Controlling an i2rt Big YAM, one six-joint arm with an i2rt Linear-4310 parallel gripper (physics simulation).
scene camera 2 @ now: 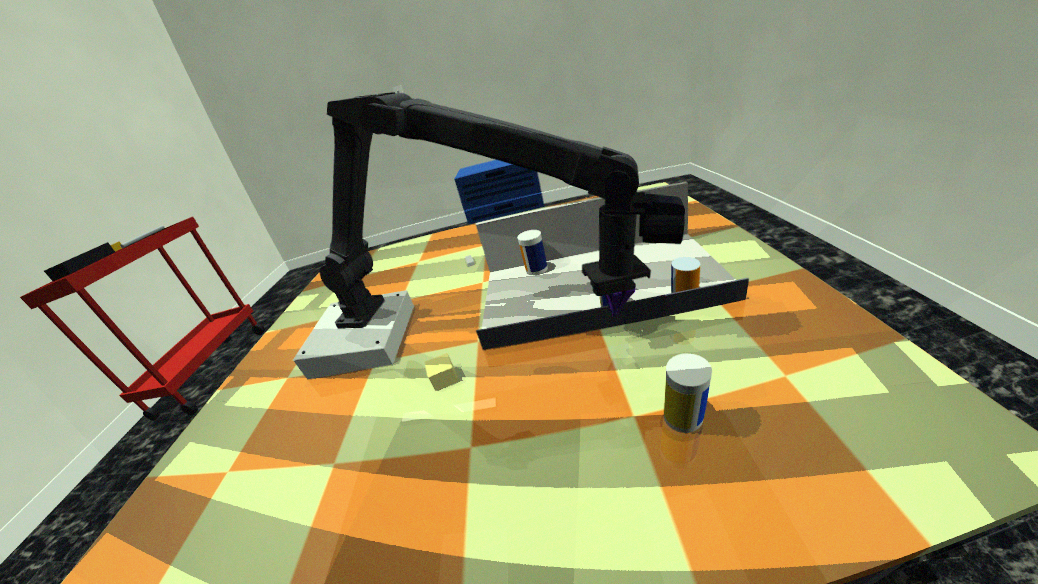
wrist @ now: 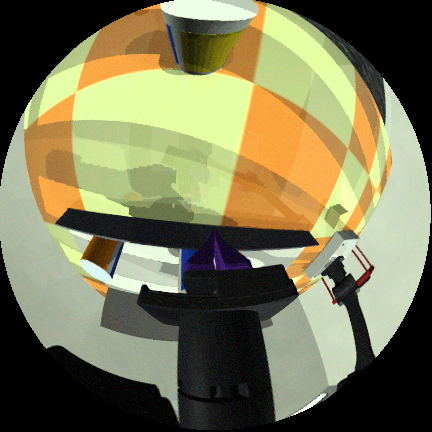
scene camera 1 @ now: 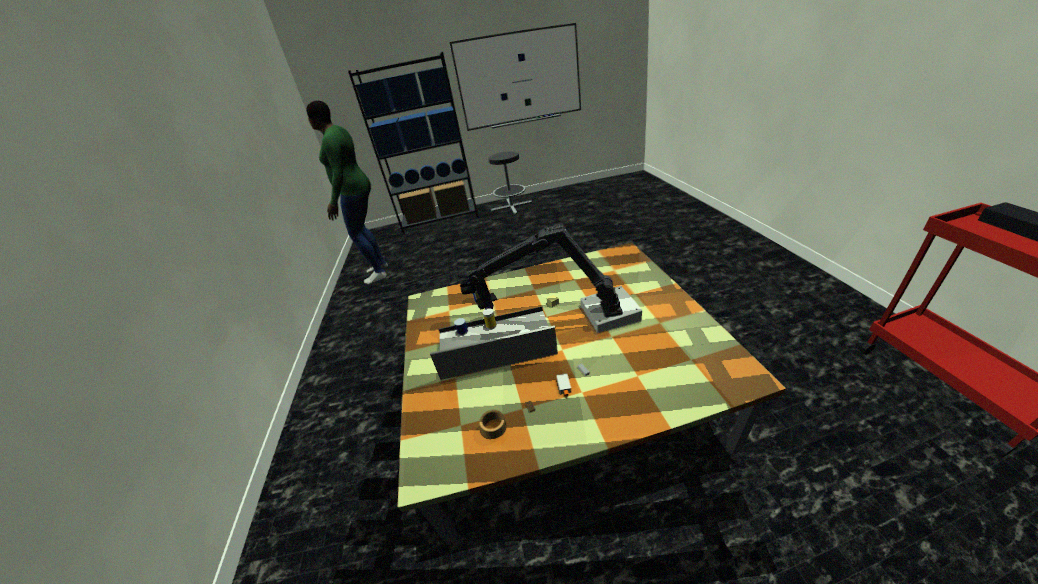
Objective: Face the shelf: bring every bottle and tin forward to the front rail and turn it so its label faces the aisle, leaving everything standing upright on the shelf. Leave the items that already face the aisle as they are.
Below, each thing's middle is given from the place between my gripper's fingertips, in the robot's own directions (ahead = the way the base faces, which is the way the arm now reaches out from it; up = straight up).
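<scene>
The dark front rail (scene camera 2: 704, 297) has my gripper 10 mm short of it, 30 mm to the right of it and 30 mm above it. Going by their middles, that rail is the nearest to my gripper of the things named here. Counting from my hand, there's the shelf board (scene camera 2: 513, 296), 170 mm to the left, 10 mm behind and 40 mm below, and the grey shelf (scene camera 2: 571, 229), 180 mm to the left, 10 mm behind and 30 mm above. The white-topped bottle (scene camera 2: 531, 245) is 170 mm behind my hand, 260 mm to the left of it and 20 mm above it.
</scene>
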